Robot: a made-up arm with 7 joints.
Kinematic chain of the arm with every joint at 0, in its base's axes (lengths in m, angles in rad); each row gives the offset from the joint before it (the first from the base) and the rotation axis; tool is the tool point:
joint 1: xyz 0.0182 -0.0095 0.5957 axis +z
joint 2: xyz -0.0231 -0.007 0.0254 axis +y
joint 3: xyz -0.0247 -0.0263 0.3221 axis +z
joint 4: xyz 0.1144 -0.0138 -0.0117 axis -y
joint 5: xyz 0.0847 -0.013 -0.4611 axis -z
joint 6: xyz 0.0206 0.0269 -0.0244 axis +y
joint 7: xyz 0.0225 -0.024 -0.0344 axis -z
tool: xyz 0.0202 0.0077 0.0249
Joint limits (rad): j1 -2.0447..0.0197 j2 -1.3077..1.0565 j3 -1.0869..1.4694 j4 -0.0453..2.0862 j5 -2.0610..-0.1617 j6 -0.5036..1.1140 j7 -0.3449..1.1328
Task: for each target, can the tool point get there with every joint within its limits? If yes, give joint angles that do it. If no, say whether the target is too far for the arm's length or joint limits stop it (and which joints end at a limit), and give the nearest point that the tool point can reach.
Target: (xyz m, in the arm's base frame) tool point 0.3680 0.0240 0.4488
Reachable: yes | joints -1.2379 0.4271 1.0647 0.3772 -0.7570 0.2786 0.5604
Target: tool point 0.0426 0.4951 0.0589
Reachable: no: joint limits stop it (at a limit: joint 1, joint 2, joint 5, joint 6) | nearest point 0.1316 0.3339 0.2963 | short by 0.300 m
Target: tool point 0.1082 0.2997 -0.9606
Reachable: no: too far | nearest point 0.2444 0.0880 0.1693 | short by 1.158 m
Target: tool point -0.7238 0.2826 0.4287
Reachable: no: joint limits stop it (at a limit: joint 1, joint 2, joint 3, joint 5, joint 6) | nearest point -0.5709 0.1133 0.4616 | short by 0.230 m
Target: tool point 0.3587 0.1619 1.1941
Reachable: yes | joints -0.5056 -0.4521 0.5565 1.6249 -1.7657 -0.1240 0.6236
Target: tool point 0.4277 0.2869 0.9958
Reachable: yes | joints -0.8782 -0.7769 0.9781 1.2449 -1.5297 0.4751 0.4699
